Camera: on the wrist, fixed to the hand. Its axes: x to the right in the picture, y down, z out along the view.
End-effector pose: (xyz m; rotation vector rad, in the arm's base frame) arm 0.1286 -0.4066 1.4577 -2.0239 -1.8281 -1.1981
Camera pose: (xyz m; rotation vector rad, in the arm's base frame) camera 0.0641 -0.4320 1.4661 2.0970 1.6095 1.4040
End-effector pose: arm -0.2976 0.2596 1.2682 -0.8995 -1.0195 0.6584
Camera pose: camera -0.2532 0.2125 1.2945 -1.1811 -1.2587 0.5288
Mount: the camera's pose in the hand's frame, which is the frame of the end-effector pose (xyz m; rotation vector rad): -0.0095 -0.0484 -0.0494 -0.3584 -0.1051 -0.0071
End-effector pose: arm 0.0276 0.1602 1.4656 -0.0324 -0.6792 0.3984
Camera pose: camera 0.0682 0.1169 1.4289 -0.3506 -0.8479 0.2688
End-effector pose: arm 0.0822 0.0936 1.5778 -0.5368 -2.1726 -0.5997
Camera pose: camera 0.0900 0.0248 1.5868 -0.7641 -2.1752 -0.9941
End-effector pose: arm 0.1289 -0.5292 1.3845 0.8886 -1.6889 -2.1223
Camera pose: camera 0.1742 -0.5488 1.3351 0.6872 -1.2860 -2.4082
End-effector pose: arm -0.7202 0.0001 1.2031 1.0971 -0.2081 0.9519
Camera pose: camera -0.7046 0.0298 1.1419 0.8161 -0.4431 0.8129
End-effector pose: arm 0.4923 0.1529 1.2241 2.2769 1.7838 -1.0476
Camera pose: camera 0.4718 0.1826 1.2838 1.9677 1.7706 -0.7575
